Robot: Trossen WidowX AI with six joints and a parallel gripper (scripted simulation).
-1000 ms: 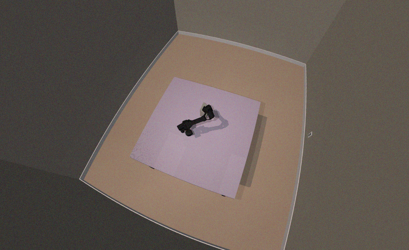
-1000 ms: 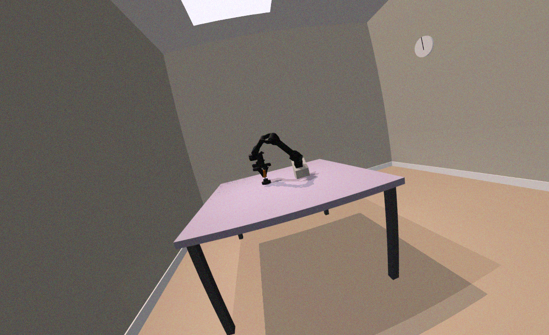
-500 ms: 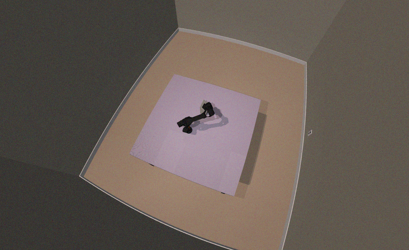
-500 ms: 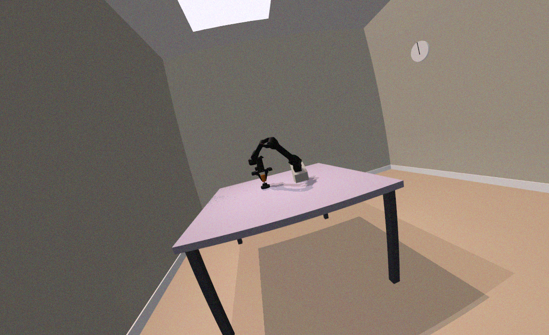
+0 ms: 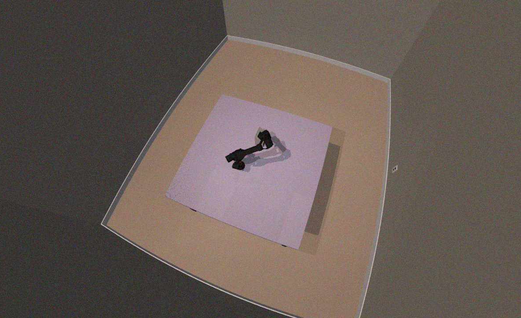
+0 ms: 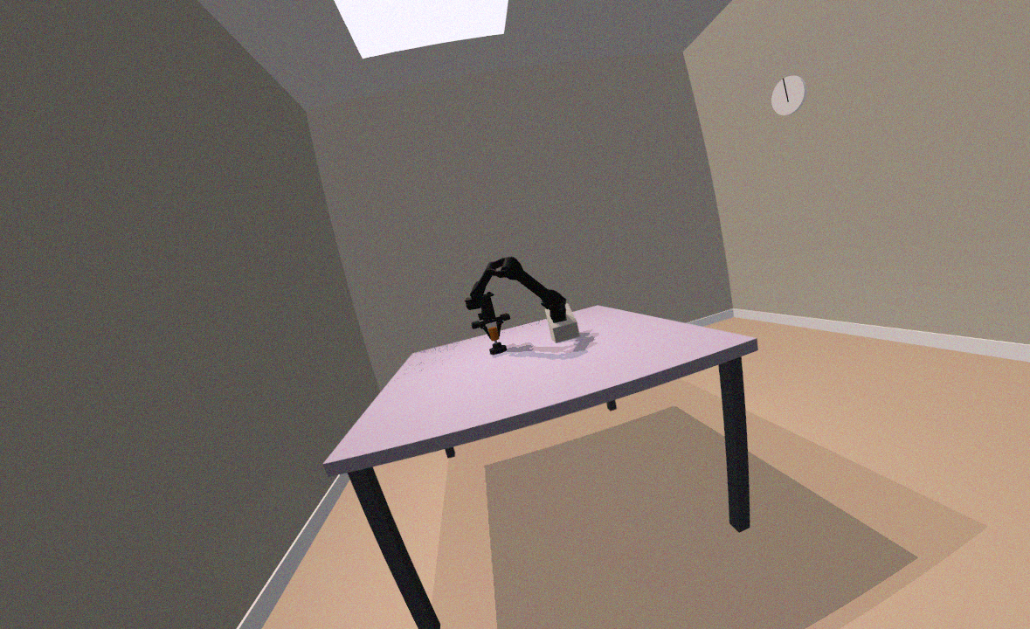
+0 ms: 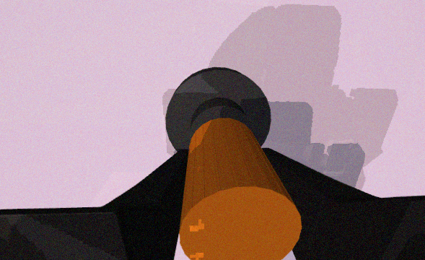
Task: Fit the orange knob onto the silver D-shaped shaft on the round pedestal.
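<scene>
The orange knob is 3 cm above my gripper tip. From my gripper tip the other things lie so: dark round pedestal 4 cm below.
</scene>
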